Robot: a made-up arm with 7 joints. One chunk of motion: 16 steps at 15 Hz.
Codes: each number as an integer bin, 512 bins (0 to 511) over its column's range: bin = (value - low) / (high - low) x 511, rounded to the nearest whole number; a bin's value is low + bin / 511 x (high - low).
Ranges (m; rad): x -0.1..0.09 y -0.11..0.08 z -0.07..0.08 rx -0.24..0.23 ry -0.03..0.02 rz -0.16..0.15
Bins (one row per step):
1: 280 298 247 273 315 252
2: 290 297 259 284 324 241
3: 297 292 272 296 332 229
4: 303 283 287 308 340 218
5: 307 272 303 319 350 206
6: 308 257 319 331 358 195
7: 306 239 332 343 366 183
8: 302 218 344 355 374 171
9: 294 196 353 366 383 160
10: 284 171 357 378 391 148
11: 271 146 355 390 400 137
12: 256 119 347 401 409 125
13: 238 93 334 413 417 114
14: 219 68 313 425 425 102
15: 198 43 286 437 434 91
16: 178 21 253 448 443 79
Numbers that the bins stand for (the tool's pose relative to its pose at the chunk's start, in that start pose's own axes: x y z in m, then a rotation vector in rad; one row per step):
1: 0.0041 0.0008 0.0025 0.0111 0.0008 -0.0071
2: 0.0078 0.0004 0.0060 0.0212 0.0017 -0.0138
3: 0.0104 -0.0014 0.0098 0.0323 0.0025 -0.0211
4: 0.0127 -0.0048 0.0142 0.0433 0.0033 -0.0277
5: 0.0141 -0.0089 0.0189 0.0534 0.0042 -0.0350
6: 0.0145 -0.0144 0.0236 0.0644 0.0050 -0.0417
7: 0.0138 -0.0211 0.0275 0.0755 0.0058 -0.0490
8: 0.0123 -0.0289 0.0310 0.0865 0.0066 -0.0563
9: 0.0093 -0.0371 0.0336 0.0966 0.0075 -0.0629
10: 0.0056 -0.0464 0.0348 0.1077 0.0083 -0.0702
11: 0.0008 -0.0557 0.0342 0.1187 0.0091 -0.0769
12: -0.0048 -0.0658 0.0319 0.1288 0.0100 -0.0842
13: -0.0115 -0.0754 0.0280 0.1399 0.0108 -0.0908
14: -0.0186 -0.0847 0.0219 0.1509 0.0116 -0.0981
15: -0.0264 -0.0940 0.0140 0.1619 0.0125 -0.1048
16: -0.0338 -0.1022 0.0043 0.1721 0.0133 -0.1121

